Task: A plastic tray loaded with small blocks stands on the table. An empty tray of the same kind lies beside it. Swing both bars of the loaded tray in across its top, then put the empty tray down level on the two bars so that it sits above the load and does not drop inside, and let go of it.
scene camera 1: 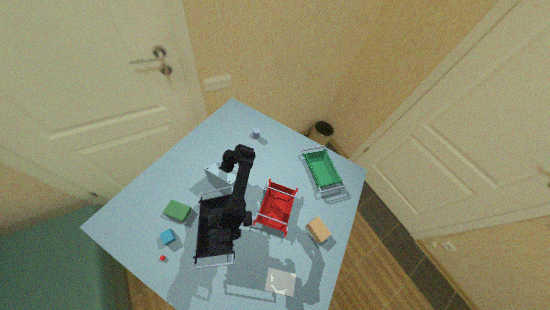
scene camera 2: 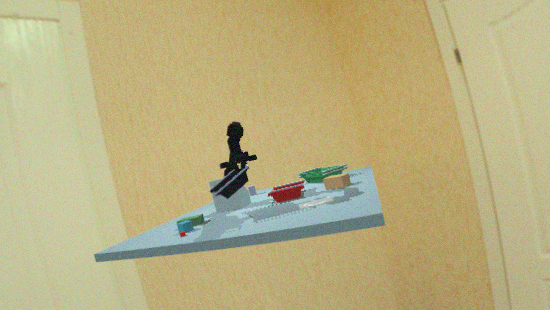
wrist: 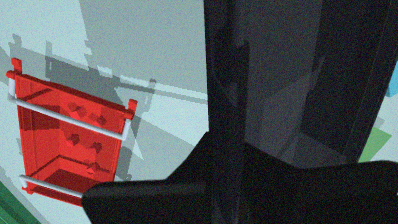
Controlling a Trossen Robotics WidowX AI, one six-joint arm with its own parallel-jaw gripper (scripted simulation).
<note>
I see my gripper (wrist: 215,136) and a black tray (scene camera 1: 206,247).
The black tray shows as well in the wrist view (wrist: 306,89).
</note>
